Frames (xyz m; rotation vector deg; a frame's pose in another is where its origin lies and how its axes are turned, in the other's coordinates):
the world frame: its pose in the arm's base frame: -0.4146 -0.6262 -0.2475 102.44 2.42 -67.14
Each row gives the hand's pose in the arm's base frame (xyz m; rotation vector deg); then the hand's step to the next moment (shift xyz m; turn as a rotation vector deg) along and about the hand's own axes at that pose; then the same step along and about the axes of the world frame.
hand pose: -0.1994 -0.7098 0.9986 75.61 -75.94 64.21
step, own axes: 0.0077 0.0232 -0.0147 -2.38 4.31 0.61
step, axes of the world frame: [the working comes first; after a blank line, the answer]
step, axes of the arm's base frame: -0.0230 0.0135 0.0100 -4.32 -0.19 -2.43

-0.0255 -0.0116 0.0053 -0.49 -3.68 3.30
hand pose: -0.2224 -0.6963 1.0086 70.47 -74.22 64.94
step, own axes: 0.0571 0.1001 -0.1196 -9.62 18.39 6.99
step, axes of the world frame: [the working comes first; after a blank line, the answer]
step, axes of the arm's base frame: -0.0942 0.1195 0.0667 -18.67 -5.23 -10.18

-0.1509 -0.0641 -0.0265 -0.42 -13.31 17.39
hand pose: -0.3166 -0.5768 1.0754 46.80 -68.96 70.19
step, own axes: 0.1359 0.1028 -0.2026 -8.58 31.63 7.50
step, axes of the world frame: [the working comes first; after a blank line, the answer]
step, axes of the arm's base frame: -0.0636 0.2467 0.0718 -31.71 -2.73 -10.83

-0.1938 -0.1140 -0.1398 -8.05 -21.46 24.60
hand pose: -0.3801 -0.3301 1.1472 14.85 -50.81 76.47
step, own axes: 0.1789 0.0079 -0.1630 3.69 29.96 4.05
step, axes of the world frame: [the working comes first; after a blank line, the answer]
step, axes of the arm's base frame: 0.0546 0.2356 0.0124 -29.09 7.97 -4.19

-0.0825 -0.0913 -0.2086 -16.10 -21.35 14.58
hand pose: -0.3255 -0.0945 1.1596 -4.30 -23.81 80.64
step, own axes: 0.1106 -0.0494 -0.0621 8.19 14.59 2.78
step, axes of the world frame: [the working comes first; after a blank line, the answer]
step, axes of the arm's base frame: 0.0781 0.1102 -0.0167 -13.77 9.90 0.22

0.0059 -0.0326 -0.1320 -11.89 -11.87 2.31
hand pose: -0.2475 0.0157 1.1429 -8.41 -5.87 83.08
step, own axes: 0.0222 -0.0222 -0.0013 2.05 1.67 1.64
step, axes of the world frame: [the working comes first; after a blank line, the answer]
step, axes of the arm's base frame: 0.0246 0.0195 0.0019 -1.65 2.29 1.31

0.0034 0.0028 -0.0311 -2.83 -1.13 -0.61
